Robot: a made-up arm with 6 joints.
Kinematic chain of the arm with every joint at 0, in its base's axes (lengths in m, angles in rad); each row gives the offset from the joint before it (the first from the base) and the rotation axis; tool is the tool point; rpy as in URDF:
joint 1: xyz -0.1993 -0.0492 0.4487 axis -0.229 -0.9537 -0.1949
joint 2: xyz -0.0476 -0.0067 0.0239 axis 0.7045 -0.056 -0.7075
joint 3: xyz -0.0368 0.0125 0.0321 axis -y
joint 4: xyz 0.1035 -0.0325 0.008 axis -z
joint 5: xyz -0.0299 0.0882 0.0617 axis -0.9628 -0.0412 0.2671
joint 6: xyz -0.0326 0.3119 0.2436 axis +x
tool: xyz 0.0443 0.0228 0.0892 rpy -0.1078 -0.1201 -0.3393
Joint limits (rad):
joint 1: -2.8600..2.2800
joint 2: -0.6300..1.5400
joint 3: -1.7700..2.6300
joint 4: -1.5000..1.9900
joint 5: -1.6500..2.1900
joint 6: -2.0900..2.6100
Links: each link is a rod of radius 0.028 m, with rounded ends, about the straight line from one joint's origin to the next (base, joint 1, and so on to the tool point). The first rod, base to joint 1, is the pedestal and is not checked.
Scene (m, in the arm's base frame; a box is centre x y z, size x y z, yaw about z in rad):
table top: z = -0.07
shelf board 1: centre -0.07 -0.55 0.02 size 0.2 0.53 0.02 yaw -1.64
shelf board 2: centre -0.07 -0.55 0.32 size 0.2 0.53 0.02 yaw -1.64
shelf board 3: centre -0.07 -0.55 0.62 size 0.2 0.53 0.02 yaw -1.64
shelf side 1: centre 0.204 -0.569 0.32 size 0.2 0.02 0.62 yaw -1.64
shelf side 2: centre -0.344 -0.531 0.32 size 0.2 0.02 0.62 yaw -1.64
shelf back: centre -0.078 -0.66 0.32 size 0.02 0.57 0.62 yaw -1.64
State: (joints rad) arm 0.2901 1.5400 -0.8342 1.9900 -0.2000 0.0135
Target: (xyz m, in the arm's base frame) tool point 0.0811 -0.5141 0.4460
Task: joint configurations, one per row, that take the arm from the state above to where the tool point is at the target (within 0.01 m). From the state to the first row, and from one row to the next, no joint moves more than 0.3 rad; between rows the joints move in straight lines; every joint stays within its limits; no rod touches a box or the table.
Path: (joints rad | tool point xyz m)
1: 0.1896 1.5400 -1.0918 1.9900 -0.4199 0.2430 | -0.0039 -0.4797 0.1794
2: 0.0890 1.5400 -1.3495 1.9900 -0.6399 0.4725 | 0.0019 -0.4028 0.1796
3: -0.0115 1.5400 -1.6071 1.9900 -0.8598 0.7019 | 0.0010 -0.3202 0.1902
4: 0.2089 1.2843 -1.6194 1.8920 -0.9006 0.7127 | 0.0681 -0.3364 0.3129
5: 0.4293 1.0286 -1.6318 1.7941 -0.9413 0.7235 | 0.0939 -0.3292 0.4460
6: 0.4505 1.0902 -1.4311 1.7900 -0.7667 0.5593 | 0.0976 -0.3940 0.4475
7: 0.4716 1.1518 -1.2305 1.7858 -0.5920 0.3952 | 0.0932 -0.4562 0.4473
8: 0.4927 1.2135 -1.0299 1.7817 -0.4173 0.2311 | 0.0811 -0.5141 0.4459

